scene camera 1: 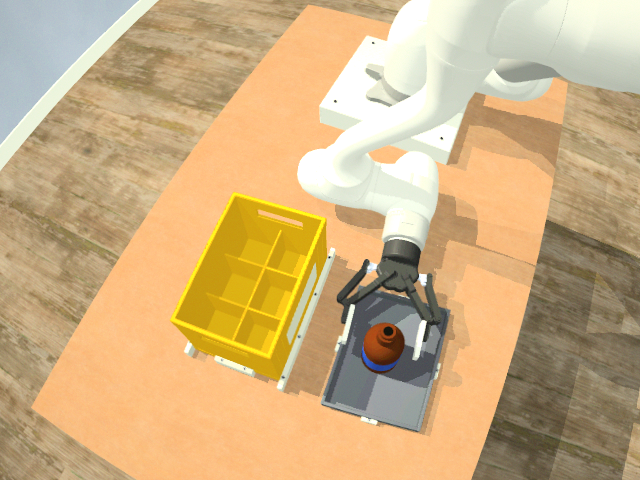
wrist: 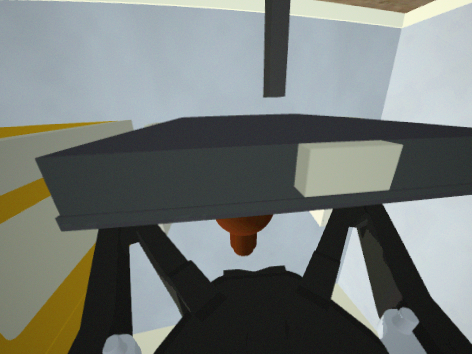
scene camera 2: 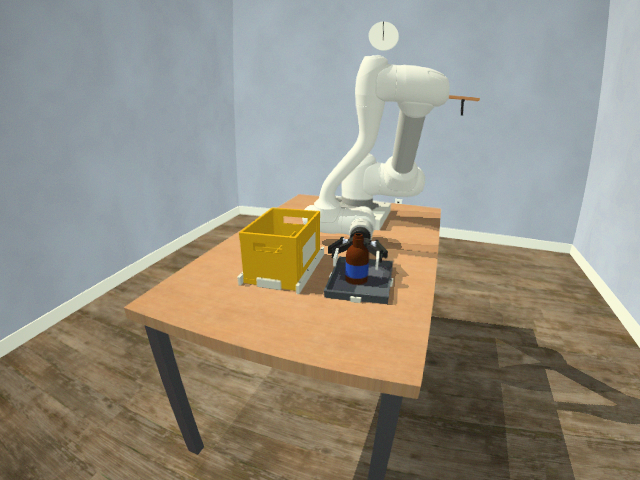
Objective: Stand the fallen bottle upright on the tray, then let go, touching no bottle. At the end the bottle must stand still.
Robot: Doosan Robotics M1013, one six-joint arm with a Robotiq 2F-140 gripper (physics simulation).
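Where they show: gripper, fingertip midpoint: point(scene camera 1: 379, 350) point(scene camera 2: 355, 263); arm's base at its link origin: point(scene camera 1: 410, 92) point(scene camera 2: 356, 207).
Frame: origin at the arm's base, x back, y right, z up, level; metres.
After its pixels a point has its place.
Observation:
The brown bottle with a blue label point(scene camera 1: 383, 347) @[x -0.647, y -0.242, z 0.071 m] point(scene camera 2: 356, 266) @[x -0.664, y -0.249, z 0.017 m] stands upright on the grey tray point(scene camera 1: 398, 405) @[x -0.700, y -0.318, z -0.047 m] point(scene camera 2: 341, 295) @[x -0.759, y -0.240, z -0.038 m]. In the wrist view the bottle's neck and shoulder point(wrist: 244, 227) show below the tray wall point(wrist: 175, 185) @[x -0.517, y -0.172, z -0.041 m], which hides the rest. My gripper point(scene camera 1: 379, 350) @[x -0.638, y -0.236, z 0.012 m] point(scene camera 2: 356, 261) @[x -0.638, y -0.236, z 0.012 m] is open, with one white finger pad on each side of the bottle. In scene camera 1 a gap shows between the bottle and each pad. The gripper's palm is behind the bottle, on the arm's side. In the wrist view the tray hides most of the pads.
A yellow crate with compartments point(scene camera 1: 302, 273) @[x -0.616, y -0.065, z 0.123 m] point(scene camera 2: 268, 258) @[x -0.787, y -0.010, z 0.047 m] stands left of the tray, on the wooden table point(scene camera 1: 155, 413) @[x -0.964, y 0.076, z -0.052 m] point(scene camera 2: 289, 330) @[x -0.962, y -0.182, z -0.052 m]. White rails and blocks sit along the crate's base, and small white blocks at the tray's sides. The arm's white base plate point(scene camera 1: 343, 111) @[x -0.160, y 0.110, z 0.009 m] is at the back.

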